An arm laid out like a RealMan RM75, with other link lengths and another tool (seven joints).
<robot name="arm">
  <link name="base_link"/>
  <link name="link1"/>
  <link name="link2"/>
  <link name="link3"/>
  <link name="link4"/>
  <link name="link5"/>
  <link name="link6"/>
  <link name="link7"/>
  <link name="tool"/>
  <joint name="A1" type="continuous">
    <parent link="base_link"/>
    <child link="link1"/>
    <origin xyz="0 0 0.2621" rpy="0 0 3.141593"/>
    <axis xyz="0 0 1"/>
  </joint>
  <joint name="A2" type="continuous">
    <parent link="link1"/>
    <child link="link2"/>
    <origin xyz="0 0 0" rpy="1.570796 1.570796 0"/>
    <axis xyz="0 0 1"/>
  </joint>
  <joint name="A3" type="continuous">
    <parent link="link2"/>
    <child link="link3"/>
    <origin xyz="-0.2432 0 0" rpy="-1.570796 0 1.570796"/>
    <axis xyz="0 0 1"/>
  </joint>
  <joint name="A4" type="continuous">
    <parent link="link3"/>
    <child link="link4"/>
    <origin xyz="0 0 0" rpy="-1.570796 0 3.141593"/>
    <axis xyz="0 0 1"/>
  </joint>
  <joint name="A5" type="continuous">
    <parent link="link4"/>
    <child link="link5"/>
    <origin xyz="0 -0.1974 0" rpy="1.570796 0 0"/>
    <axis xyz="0 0 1"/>
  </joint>
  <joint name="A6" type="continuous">
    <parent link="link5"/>
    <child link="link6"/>
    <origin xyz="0 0 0" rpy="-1.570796 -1.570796 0"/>
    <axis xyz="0 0 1"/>
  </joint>
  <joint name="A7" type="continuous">
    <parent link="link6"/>
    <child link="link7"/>
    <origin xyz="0.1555 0 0" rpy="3.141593 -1.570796 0"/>
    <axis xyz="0 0 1"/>
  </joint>
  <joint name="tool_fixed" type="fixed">
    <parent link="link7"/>
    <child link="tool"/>
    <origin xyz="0.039 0.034 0.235" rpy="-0.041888 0 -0.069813"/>
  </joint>
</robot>
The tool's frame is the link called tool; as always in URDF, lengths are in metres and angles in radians. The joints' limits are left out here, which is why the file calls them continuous.
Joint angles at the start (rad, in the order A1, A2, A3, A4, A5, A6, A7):
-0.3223, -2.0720, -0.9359, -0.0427, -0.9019, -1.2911, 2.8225
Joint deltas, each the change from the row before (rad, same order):
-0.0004, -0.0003, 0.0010, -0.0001, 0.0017, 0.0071, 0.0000
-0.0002, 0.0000, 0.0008, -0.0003, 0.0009, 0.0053, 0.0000
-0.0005, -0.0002, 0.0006, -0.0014, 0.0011, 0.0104, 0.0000
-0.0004, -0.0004, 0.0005, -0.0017, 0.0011, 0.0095, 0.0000
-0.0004, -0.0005, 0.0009, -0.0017, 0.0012, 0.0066, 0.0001
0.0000, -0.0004, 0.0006, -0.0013, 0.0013, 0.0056, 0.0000
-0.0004, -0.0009, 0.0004, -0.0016, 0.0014, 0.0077, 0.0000
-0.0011, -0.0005, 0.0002, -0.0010, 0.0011, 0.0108, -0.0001
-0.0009, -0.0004, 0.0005, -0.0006, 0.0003, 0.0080, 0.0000
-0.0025, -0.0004, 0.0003, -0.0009, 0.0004, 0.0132, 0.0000
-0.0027, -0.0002, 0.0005, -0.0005, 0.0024, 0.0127, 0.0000
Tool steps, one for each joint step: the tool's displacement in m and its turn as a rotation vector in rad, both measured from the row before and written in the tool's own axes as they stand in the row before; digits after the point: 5 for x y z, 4 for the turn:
0.00022, 0.00296, -0.00005, -0.0074, 0.0001, 0.0003
-0.00001, 0.00208, 0.00000, -0.0053, -0.0002, 0.0002
-0.00014, 0.00367, 0.00016, -0.0094, -0.0013, -0.0009
0.00012, 0.00336, 0.00015, -0.0085, -0.0010, -0.0012
0.00076, 0.00243, 0.00014, -0.0060, 0.0006, -0.0010
0.00047, 0.00219, -0.00001, -0.0054, 0.0002, -0.0007
0.00066, 0.00291, 0.00009, -0.0071, -0.0001, -0.0015
-0.00005, 0.00373, 0.00029, -0.0095, -0.0014, -0.0010
-0.00009, 0.00276, 0.00023, -0.0071, -0.0012, -0.0006
-0.00003, 0.00407, 0.00075, -0.0108, -0.0018, -0.0010
0.00060, 0.00418, 0.00071, -0.0111, 0.0002, 0.0004

